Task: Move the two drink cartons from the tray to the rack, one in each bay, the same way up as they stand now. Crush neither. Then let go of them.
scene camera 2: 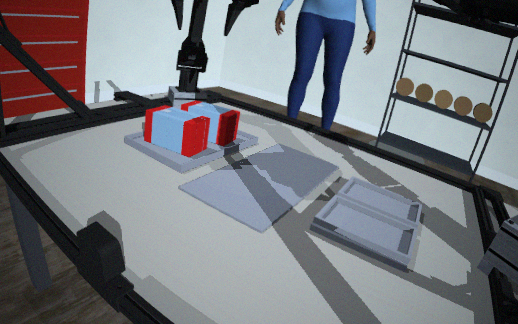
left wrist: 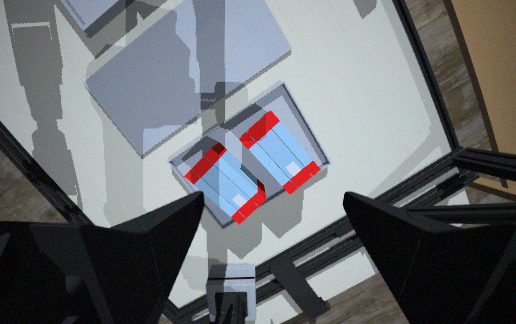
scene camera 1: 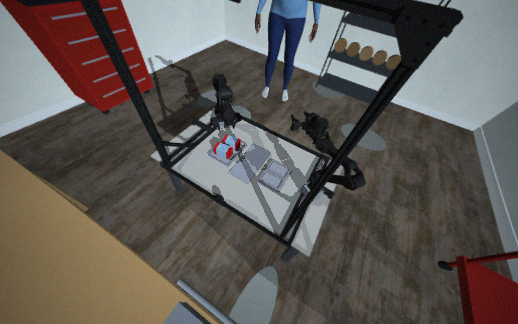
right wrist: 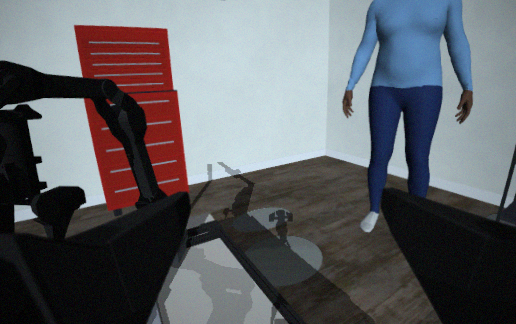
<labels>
One and the same spot on a flat grey mat: (scene camera 2: pixel 256 191) is (scene camera 1: pixel 246 170).
</labels>
